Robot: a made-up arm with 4 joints.
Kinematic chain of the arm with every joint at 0, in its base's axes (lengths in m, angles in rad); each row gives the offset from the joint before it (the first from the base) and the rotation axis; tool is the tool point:
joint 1: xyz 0 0 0.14 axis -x
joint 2: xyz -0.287 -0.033 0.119 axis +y
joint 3: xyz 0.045 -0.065 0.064 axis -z
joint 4: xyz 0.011 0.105 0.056 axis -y
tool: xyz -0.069 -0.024 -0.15
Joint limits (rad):
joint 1: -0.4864..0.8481
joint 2: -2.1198..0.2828
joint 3: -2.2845..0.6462
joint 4: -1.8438..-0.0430
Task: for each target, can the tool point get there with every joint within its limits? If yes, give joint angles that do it. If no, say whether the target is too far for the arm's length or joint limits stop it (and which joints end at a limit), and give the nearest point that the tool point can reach.
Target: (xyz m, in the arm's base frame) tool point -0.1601 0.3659 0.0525
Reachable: no: joint limits stop it (at a limit: joint 1, joint 2, joint 3) | nearest point -0.2796 0.2261 0.2602 | short by 0.277 m
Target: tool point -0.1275 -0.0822 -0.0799
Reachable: no: joint limits stop it (at a limit: joint 1, joint 2) | nearest point -0.2830 -0.1096 0.0631 | short by 0.213 m
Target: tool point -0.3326 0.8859 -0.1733
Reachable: no: too far | nearest point -0.3104 0.2552 0.2930 | short by 0.785 m
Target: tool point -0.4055 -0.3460 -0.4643
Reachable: no: too far | nearest point -0.4139 -0.1852 0.0117 | short by 0.502 m
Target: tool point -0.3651 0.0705 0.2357
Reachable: yes | joints 0.6459 -0.4106 0.1283 -0.5704
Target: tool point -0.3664 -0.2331 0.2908
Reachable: yes | joints 0.2416 -1.9058 -1.7942 -0.9221
